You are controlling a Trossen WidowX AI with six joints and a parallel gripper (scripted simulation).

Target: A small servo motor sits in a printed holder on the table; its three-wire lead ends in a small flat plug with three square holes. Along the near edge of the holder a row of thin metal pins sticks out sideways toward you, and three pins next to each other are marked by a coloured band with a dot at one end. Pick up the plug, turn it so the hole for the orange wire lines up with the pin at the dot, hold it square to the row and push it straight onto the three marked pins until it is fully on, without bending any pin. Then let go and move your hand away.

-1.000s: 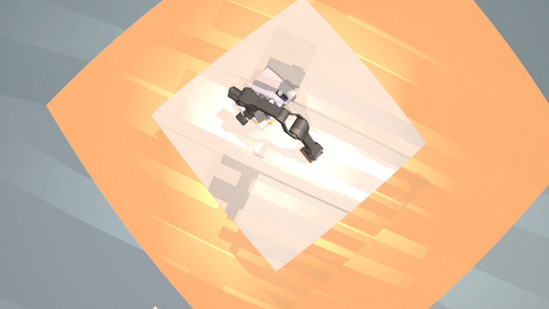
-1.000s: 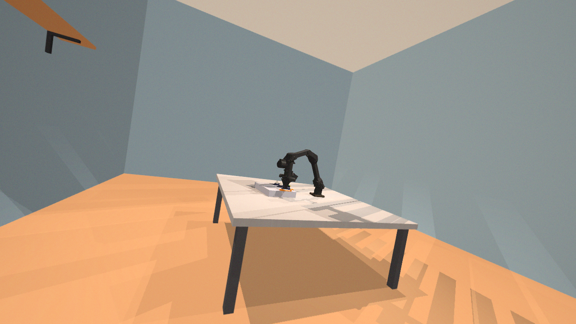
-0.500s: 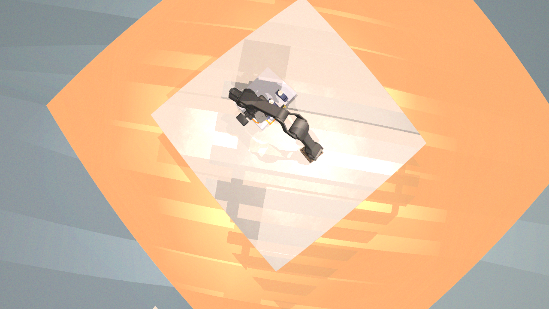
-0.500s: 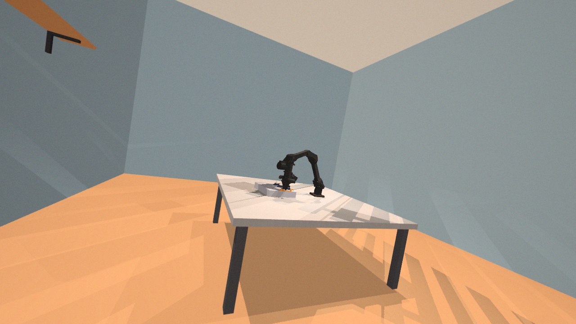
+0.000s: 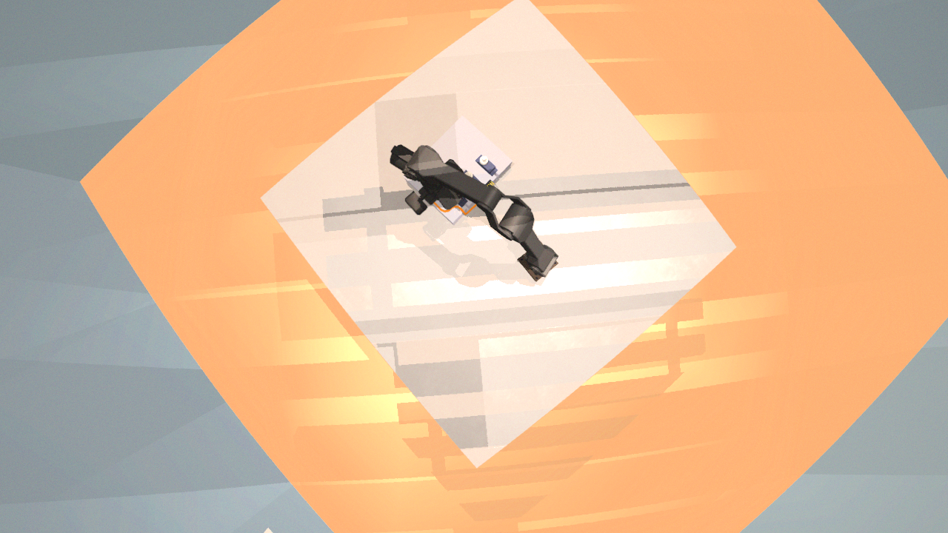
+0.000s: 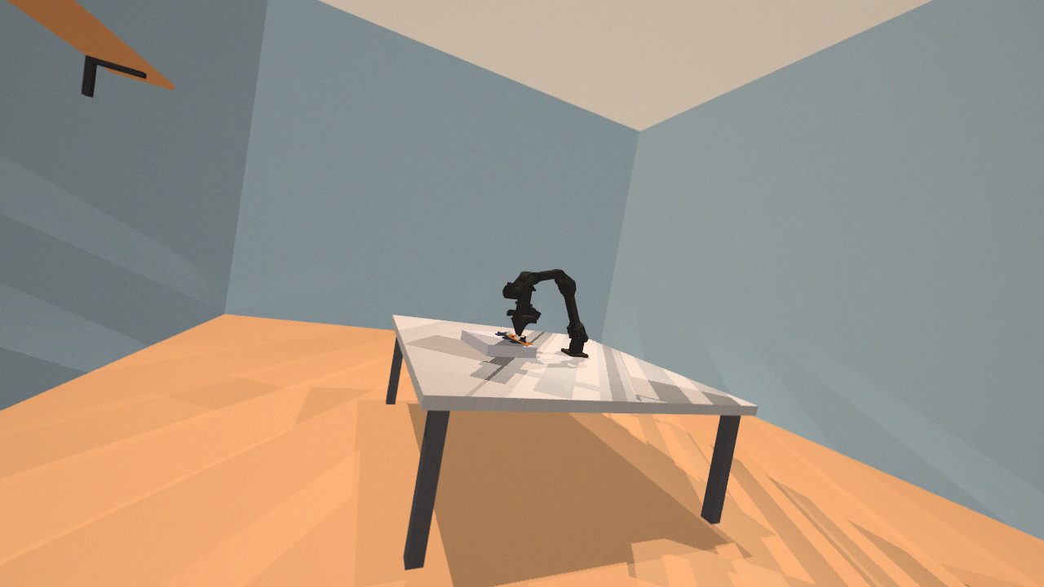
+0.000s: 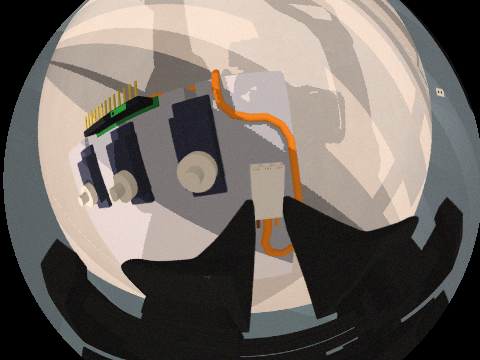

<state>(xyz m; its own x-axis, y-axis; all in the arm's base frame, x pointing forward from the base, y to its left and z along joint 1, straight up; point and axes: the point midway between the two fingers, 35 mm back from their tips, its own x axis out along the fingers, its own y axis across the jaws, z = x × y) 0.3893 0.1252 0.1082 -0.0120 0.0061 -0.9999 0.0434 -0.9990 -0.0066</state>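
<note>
My gripper tip is 7 cm past the green band, 11 cm to the left of it and 2 cm above it. The rest, counted from my gripper tip: white printed holder 9 cm ahead, 11 cm to the right, 6 cm below.
</note>
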